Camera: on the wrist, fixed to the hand. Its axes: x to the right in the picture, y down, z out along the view.
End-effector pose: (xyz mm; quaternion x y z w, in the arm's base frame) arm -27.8 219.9 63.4 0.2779 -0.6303 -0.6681 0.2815
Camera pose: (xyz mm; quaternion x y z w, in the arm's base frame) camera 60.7 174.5 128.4 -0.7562 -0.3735 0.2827 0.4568
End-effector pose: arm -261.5 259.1 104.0 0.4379 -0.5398 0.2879 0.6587
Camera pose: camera -285.5 374.8 91.5 0.4082 0.5391 -0.5664 0.4711
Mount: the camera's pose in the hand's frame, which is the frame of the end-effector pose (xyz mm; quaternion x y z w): -28.9 69.3 -92.1 -0.0879 0.2439 -0.9652 0.0350
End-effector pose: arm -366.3 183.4 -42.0 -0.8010 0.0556 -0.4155 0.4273
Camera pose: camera -432.3 93.9 -83.8 0.0179 0.6304 0.6175 0.4701
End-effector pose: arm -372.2 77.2 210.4 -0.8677 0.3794 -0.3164 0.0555
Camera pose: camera -484.6 61.6 245.5 0.3243 0.7828 0.2429 0.4722
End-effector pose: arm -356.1 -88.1 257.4 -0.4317 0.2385 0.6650 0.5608
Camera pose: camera -393.9 -195.3 222.9 -0.4568 -0.3300 -0.6023 0.5654
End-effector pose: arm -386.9 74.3 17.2 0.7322 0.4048 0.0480 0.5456
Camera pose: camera -415.9 120.3 122.8 -0.4247 0.8497 -0.3108 0.0311
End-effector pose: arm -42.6 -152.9 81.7 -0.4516 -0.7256 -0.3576 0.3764
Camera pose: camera 51.0 -219.9 111.4 -0.7387 0.3380 0.5497 0.1947
